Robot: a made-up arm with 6 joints. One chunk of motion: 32 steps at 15 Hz.
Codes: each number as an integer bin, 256 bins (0 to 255) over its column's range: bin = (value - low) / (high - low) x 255, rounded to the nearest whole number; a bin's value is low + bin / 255 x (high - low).
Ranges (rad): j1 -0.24..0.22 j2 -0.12..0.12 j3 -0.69..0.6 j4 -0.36..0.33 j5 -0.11..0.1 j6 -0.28..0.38
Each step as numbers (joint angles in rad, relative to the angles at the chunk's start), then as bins.
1 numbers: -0.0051 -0.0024 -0.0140 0.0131 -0.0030 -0.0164
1 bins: 130 125 134 138 130 102
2 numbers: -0.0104 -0.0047 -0.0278 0.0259 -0.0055 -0.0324
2 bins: 127 123 131 143 127 96
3 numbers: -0.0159 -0.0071 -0.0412 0.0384 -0.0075 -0.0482
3 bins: 124 120 128 147 124 90
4 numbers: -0.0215 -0.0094 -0.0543 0.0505 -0.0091 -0.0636
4 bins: 121 118 126 152 123 84
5 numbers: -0.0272 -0.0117 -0.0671 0.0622 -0.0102 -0.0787
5 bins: 118 115 123 156 121 78
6 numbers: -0.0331 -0.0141 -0.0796 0.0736 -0.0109 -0.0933
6 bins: 115 113 121 160 120 72
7 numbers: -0.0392 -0.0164 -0.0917 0.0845 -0.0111 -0.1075
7 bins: 111 110 118 164 120 67
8 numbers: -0.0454 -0.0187 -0.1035 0.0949 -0.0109 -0.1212
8 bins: 108 108 116 168 120 61
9 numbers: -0.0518 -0.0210 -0.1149 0.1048 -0.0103 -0.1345
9 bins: 104 105 114 172 121 56
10 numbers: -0.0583 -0.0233 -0.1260 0.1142 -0.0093 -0.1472
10 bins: 101 103 111 175 122 51
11 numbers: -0.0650 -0.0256 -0.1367 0.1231 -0.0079 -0.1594
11 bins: 97 100 109 179 124 47
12 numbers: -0.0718 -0.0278 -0.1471 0.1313 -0.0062 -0.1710
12 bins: 93 98 107 182 126 42
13 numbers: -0.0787 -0.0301 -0.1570 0.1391 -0.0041 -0.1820
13 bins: 89 96 105 184 129 38
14 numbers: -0.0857 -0.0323 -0.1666 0.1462 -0.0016 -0.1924
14 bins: 86 93 103 187 132 34
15 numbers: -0.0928 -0.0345 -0.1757 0.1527 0.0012 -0.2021
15 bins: 82 91 102 189 135 30
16 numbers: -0.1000 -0.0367 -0.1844 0.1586 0.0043 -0.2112
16 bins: 78 89 100 192 139 27
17 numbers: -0.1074 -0.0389 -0.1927 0.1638 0.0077 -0.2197
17 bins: 74 86 98 194 143 23
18 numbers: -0.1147 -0.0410 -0.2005 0.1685 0.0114 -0.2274
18 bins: 69 84 97 195 147 20
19 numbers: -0.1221 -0.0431 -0.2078 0.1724 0.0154 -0.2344
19 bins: 65 82 95 197 152 18
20 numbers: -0.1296 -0.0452 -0.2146 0.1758 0.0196 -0.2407
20 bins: 61 79 94 198 157 15
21 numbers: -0.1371 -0.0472 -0.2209 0.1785 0.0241 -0.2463
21 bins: 57 77 93 199 163 13
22 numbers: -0.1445 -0.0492 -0.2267 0.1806 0.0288 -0.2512
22 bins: 53 75 92 200 169 11
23 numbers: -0.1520 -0.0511 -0.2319 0.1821 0.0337 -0.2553
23 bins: 49 73 91 200 174 10
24 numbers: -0.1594 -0.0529 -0.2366 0.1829 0.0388 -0.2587
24 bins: 45 71 90 201 181 8
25 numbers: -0.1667 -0.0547 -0.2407 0.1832 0.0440 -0.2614
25 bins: 41 69 89 201 187 7
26 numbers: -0.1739 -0.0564 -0.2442 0.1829 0.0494 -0.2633
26 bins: 37 68 88 201 194 6
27 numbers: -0.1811 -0.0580 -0.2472 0.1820 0.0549 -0.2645
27 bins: 33 66 88 200 200 6
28 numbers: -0.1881 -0.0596 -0.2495 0.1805 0.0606 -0.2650
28 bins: 29 64 87 200 207 6
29 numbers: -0.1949 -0.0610 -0.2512 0.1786 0.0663 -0.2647
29 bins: 25 63 87 199 214 6
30 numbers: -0.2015 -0.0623 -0.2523 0.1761 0.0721 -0.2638
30 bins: 21 61 87 198 221 6
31 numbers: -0.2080 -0.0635 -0.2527 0.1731 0.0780 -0.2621
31 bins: 18 60 86 197 228 7
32 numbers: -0.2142 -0.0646 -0.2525 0.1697 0.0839 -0.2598
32 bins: 14 59 86 196 235 8
